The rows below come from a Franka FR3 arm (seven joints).
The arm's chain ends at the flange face. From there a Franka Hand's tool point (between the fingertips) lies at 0.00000 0.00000 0.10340 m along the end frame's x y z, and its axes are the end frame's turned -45 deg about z.
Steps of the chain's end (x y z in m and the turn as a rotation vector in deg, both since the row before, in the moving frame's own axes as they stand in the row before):
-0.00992, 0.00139, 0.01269, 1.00, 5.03, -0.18
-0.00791, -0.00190, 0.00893, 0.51, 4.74, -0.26
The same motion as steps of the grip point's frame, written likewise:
-0.00030, -0.00091, 0.01228, -2.85, 4.26, -0.18
0.00245, -0.00156, 0.00857, -2.99, 3.71, -0.26

